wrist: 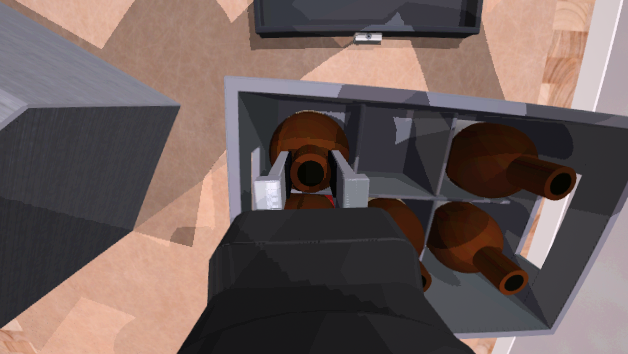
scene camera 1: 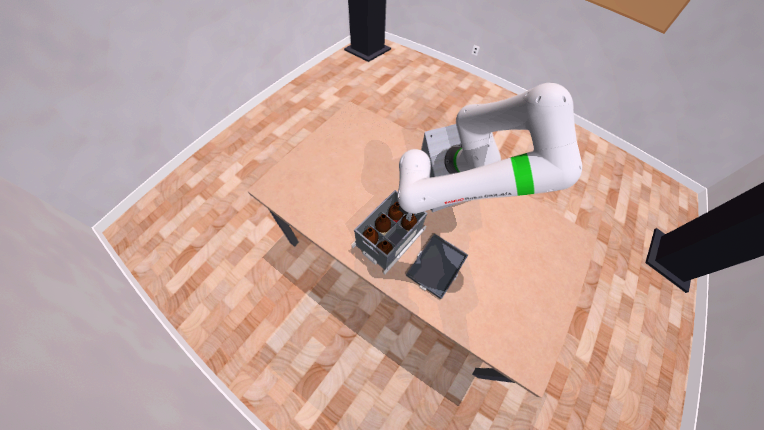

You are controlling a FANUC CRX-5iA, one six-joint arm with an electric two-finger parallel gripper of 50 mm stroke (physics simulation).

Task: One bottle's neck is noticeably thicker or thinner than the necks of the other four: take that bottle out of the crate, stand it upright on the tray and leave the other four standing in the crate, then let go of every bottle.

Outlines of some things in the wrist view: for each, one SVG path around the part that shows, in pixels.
The gripper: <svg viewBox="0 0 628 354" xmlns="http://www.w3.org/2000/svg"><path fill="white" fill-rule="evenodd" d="M476 353L467 344L455 337L425 298L419 256L416 249L387 211L382 208L368 207L368 177L365 174L355 174L339 150L328 150L328 163L331 168L331 178L329 181L333 198L337 197L340 208L284 209L286 199L290 199L292 188L290 177L292 165L291 151L281 151L268 176L258 176L256 178L254 188L257 210L245 211L235 217L209 259L207 306L177 354Z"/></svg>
A brown bottle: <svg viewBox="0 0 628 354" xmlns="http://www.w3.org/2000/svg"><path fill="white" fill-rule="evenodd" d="M303 110L286 118L275 129L269 144L269 160L273 167L281 151L291 151L292 165L290 177L292 189L306 193L315 193L330 187L331 168L328 163L328 150L339 150L348 163L349 143L343 129L335 120L317 111Z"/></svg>
